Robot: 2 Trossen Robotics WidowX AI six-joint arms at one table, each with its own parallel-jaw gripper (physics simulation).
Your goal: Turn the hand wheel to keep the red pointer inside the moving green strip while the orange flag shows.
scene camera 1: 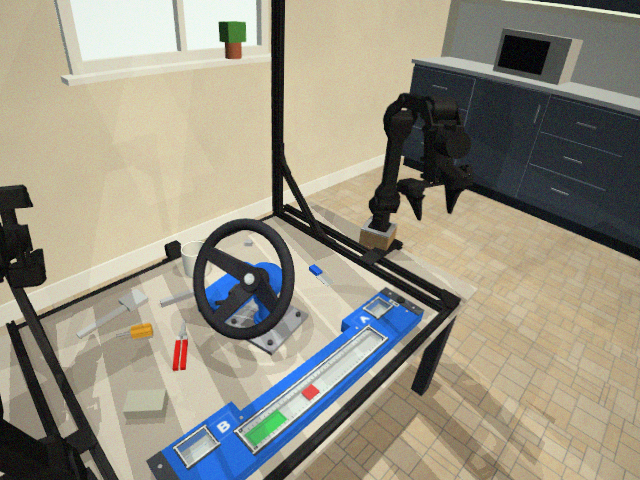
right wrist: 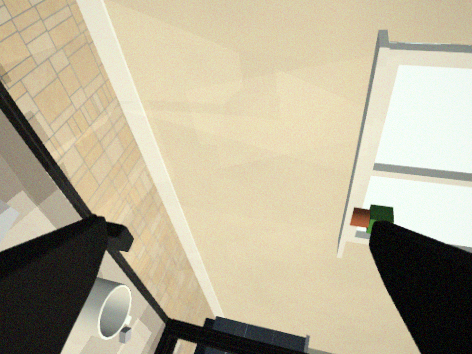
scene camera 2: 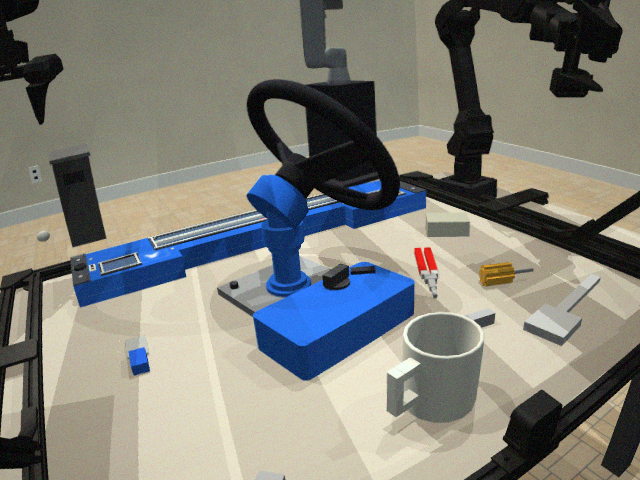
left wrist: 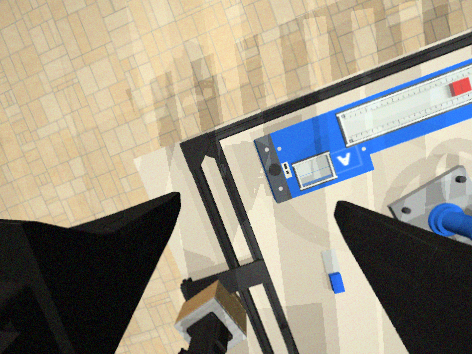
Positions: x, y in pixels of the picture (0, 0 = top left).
Labels:
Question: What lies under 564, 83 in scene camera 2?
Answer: My right gripper.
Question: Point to a white mug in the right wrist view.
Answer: At 106, 310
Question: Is my left gripper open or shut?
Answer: Open.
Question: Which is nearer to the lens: the white mug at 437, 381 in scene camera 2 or the orange-handled screwdriver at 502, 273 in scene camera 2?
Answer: The white mug.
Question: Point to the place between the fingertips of my right gripper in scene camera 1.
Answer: At 35, 227

